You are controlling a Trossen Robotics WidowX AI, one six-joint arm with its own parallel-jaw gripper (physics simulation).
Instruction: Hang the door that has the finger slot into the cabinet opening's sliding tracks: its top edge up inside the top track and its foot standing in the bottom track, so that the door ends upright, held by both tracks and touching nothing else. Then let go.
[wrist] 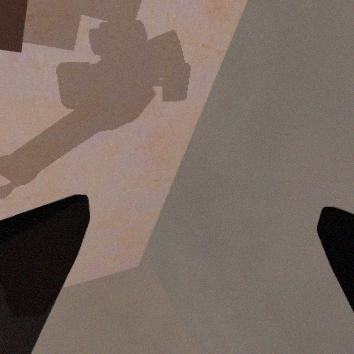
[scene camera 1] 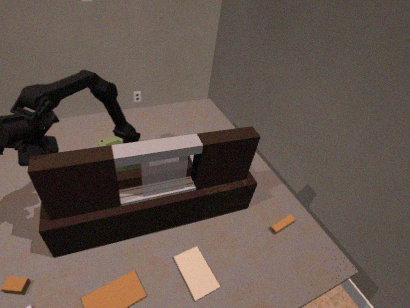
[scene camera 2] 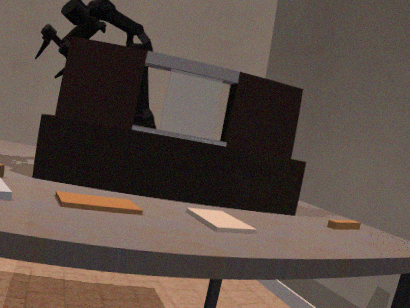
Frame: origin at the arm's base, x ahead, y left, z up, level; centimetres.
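Seen in the pictures: gripper, fingertip midpoint: (wrist: 205, 213) (scene camera 1: 12, 158) (scene camera 2: 45, 68).
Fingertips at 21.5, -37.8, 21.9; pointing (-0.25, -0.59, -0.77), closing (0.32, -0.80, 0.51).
Note:
Offsets run from my fingertips to a thing's middle, as dx, dy, dz. "pt": to the spot under its first point.
A pale grey, see-through door @[+14.9, +43.7, -3.7] (scene camera 1: 162, 176) (scene camera 2: 191, 104) stands upright in the opening of the dark brown cabinet @[pt +19.7, +37.5, -21.2] (scene camera 1: 150, 220) (scene camera 2: 165, 170). Its top edge is at the white top track @[+13.7, +41.9, +6.3] (scene camera 1: 157, 148) (scene camera 2: 192, 65) and its foot at the bottom track @[+13.7, +41.9, -13.9] (scene camera 1: 131, 198) (scene camera 2: 175, 136); how deep it sits in the grooves cannot be told. A lighter strip near its top may be the finger slot. My gripper (wrist: 205, 213) is open and empty, with its fingers wide apart. In scene camera 1 my gripper (scene camera 1: 131, 137) is behind the cabinet, apart from the door, its fingertips hidden.
A green piece (scene camera 1: 110, 142) is behind the cabinet. In front lie an orange panel @[+38.4, +21.5, -29.5] (scene camera 1: 115, 292) (scene camera 2: 97, 201), a cream panel @[+39.1, +48.5, -29.5] (scene camera 1: 196, 272) (scene camera 2: 220, 219) and small orange blocks @[+32.8, +89.8, -29.0] (scene camera 1: 283, 223) (scene camera 2: 344, 224). A wall (scene camera 1: 320, 100) (wrist: 280, 125) rises beyond the table's right edge.

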